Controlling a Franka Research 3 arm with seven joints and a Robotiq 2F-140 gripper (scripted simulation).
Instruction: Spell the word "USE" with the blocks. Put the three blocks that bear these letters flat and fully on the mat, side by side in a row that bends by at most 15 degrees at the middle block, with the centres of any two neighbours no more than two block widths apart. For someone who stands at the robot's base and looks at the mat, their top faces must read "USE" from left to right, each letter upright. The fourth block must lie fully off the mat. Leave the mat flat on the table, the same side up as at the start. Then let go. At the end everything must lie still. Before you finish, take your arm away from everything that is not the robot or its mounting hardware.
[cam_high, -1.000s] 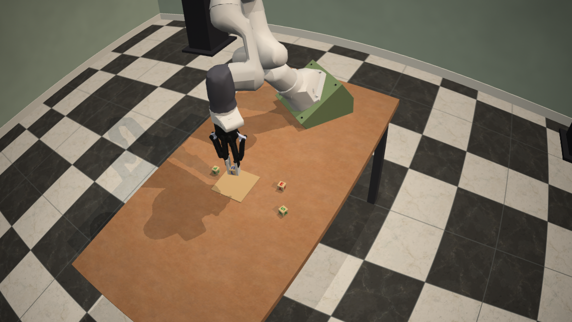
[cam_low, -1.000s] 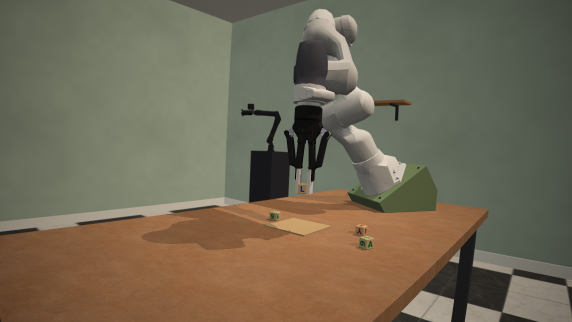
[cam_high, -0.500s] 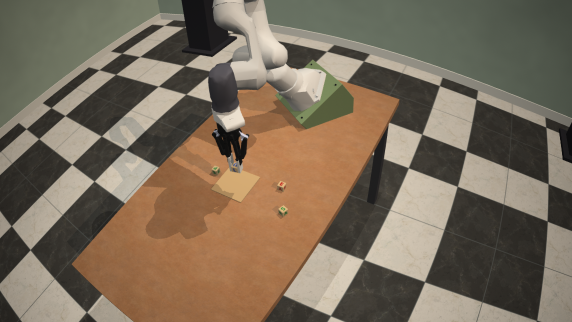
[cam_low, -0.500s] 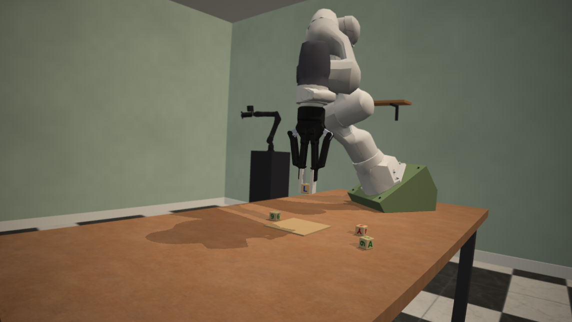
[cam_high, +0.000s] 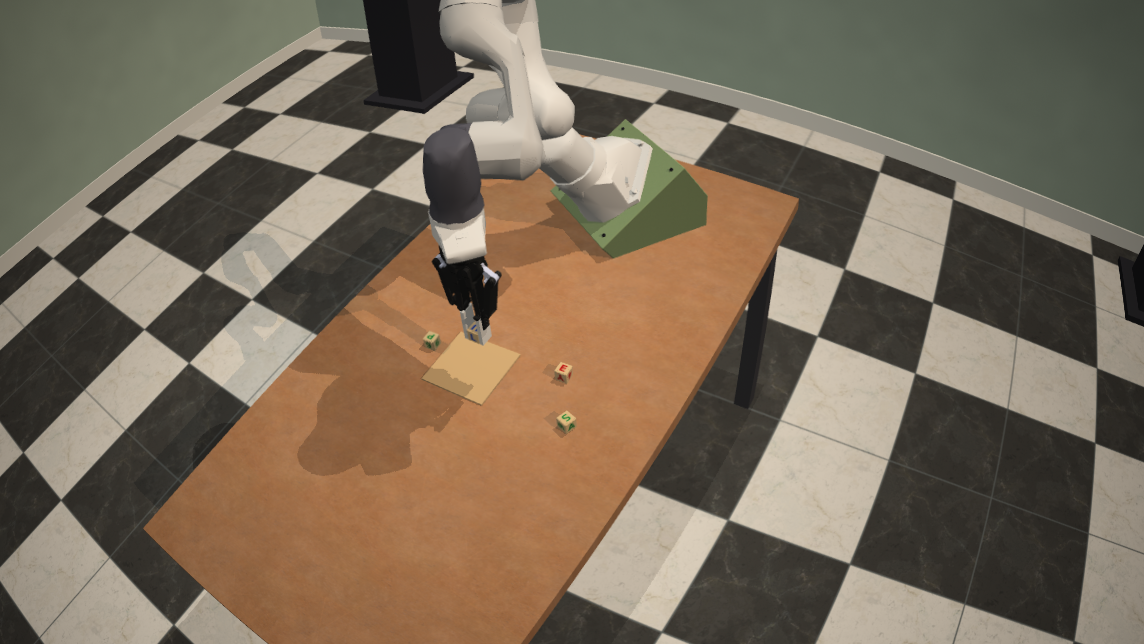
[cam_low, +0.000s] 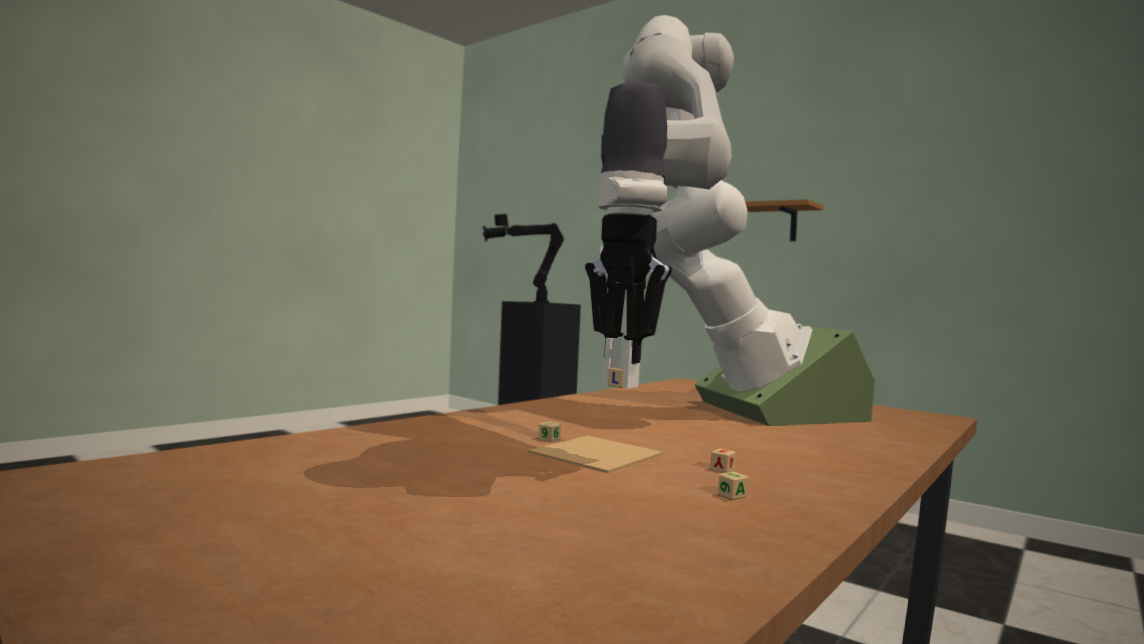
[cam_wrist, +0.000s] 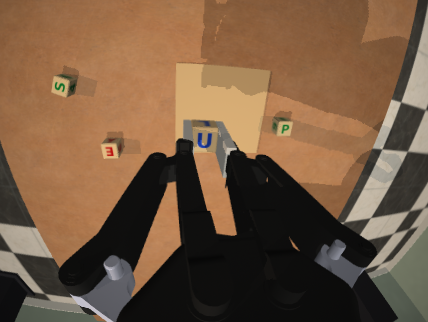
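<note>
Now: hand 14 cm above the mat and 4 cm to the left of it. Round my hand: U block 2 cm below; E block 13 cm to the left, 13 cm below, 6 cm behind; green P block 14 cm to the right, 13 cm below, 2 cm behind.
</note>
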